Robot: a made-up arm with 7 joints.
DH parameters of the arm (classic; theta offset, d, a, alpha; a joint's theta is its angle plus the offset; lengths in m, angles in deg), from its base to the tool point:
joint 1: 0 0.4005 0 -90
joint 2: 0 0 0 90
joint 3: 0 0.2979 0.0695 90
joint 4: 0 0 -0.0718 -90
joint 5: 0 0.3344 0 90
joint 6: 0 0 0.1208 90
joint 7: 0 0 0 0
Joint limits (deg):
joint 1: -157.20..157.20
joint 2: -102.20..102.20
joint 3: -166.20..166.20
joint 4: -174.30..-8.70
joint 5: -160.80..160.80
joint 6: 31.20..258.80
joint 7: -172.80..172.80
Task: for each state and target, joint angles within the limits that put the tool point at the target. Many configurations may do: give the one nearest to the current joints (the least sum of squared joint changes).
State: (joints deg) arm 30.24 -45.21 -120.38 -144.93 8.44 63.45 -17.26
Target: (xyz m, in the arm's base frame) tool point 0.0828 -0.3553 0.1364
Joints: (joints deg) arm 41.51 -65.75 -134.76 -128.23 7.65 74.12 -17.26
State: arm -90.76 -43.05 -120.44 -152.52 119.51 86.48 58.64
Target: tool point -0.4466 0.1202 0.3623
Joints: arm -88.06 -38.38 -108.38 -132.10 120.01 81.01 58.64
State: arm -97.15 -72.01 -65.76 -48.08 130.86 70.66 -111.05
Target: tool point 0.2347 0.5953 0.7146
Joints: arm -138.56 -88.95 -52.35 -65.91 122.81 51.91 -111.05
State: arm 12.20 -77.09 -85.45 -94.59 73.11 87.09 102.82
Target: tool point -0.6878 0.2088 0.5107
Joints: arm -53.18 -82.59 -85.55 -59.77 73.20 89.26 102.82
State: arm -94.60 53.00 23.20 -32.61 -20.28 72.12 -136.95
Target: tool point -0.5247 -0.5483 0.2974
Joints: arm -136.57 81.66 10.06 -27.35 -20.33 89.81 -136.95
